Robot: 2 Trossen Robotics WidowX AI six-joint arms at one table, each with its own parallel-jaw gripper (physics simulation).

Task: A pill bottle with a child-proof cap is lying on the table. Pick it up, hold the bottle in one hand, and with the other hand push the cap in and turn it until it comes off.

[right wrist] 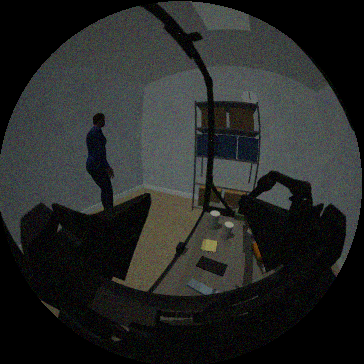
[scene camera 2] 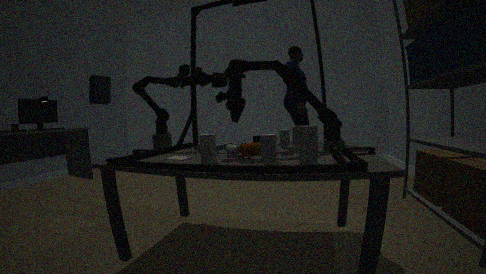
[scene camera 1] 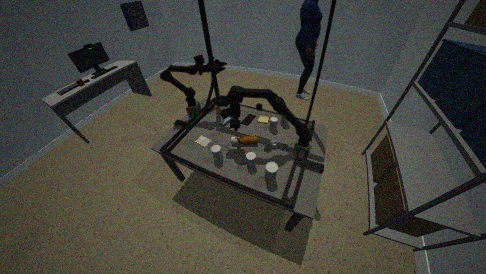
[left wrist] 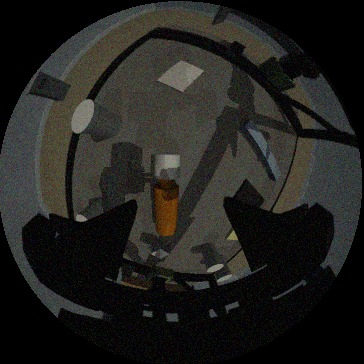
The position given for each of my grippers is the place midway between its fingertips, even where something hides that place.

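Note:
On the table rests a blue-grey bar (left wrist: 248, 127). An orange pill bottle (left wrist: 165, 192) is present, as is my left gripper (left wrist: 180, 202). My right gripper (right wrist: 197, 198) is open and holds nothing.

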